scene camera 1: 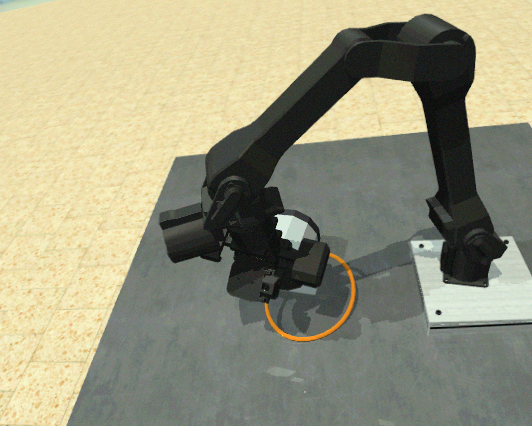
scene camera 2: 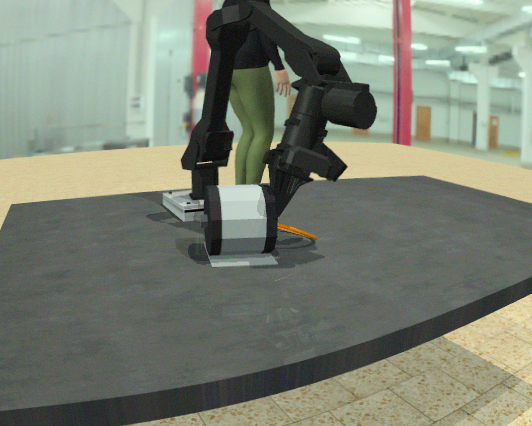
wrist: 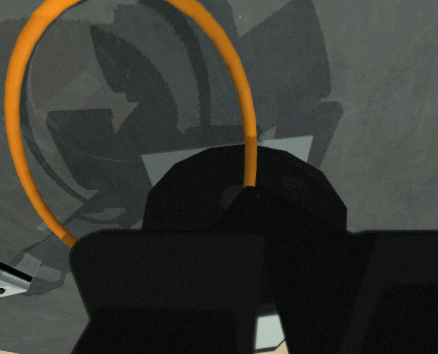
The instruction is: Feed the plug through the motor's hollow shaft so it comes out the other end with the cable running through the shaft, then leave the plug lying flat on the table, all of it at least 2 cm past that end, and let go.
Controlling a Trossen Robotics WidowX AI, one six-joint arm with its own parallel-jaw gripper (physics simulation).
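Frame: origin at the arm's base, x back, y right, z up, level; metres.
Where they show: gripper, fingertip midpoint: (wrist: 253, 195); arm's base, origin of the base link: (scene camera 1: 464, 269).
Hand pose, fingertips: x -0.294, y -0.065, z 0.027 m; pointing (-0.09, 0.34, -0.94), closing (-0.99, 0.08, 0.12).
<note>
Things, the pixels of their top centre, and the offset from my fingertips. "pt": a spot on its surface instead. Level surfaces: height alone.
- motor, middle of its top: (wrist: 251, 337) (scene camera 2: 238, 186) (scene camera 1: 281, 228) dx +0.010, dy +0.055, dz +0.044 m
- light plate, middle of its top: (wrist: 230, 192) (scene camera 2: 238, 251) dx +0.007, dy +0.055, dz -0.056 m
- small dark grey piece, surface spot: (scene camera 2: 202, 221) pt dx +0.000, dy +0.110, dz -0.004 m
- dark table, its level: dz -0.058 m
The motor (scene camera 1: 295, 227) (scene camera 2: 242, 215) (wrist: 170, 200), a white drum with black end caps, lies on its side on a light plate (scene camera 2: 245, 263) (wrist: 162, 162). The orange cable (scene camera 1: 354, 290) (scene camera 2: 300, 231) (wrist: 251, 120) loops out from the motor's near end in the wrist view. One side of the loop runs down to the fingertips, which hide where it enters the shaft hole. A small dark grey piece (scene camera 2: 202, 221), seemingly the plug's tip, sticks out of the motor's left end in scene camera 2. My gripper (scene camera 2: 280, 212) (wrist: 253, 195) is shut and empty, tips close against the cable and end cap.
The arm's white mounting plate (scene camera 1: 425, 300) (scene camera 2: 172, 202) stands right of the motor in scene camera 1 and behind it in scene camera 2. The dark table (scene camera 1: 200, 370) (scene camera 2: 125, 320) carries everything. A person (scene camera 2: 256, 110) stands behind the table.
</note>
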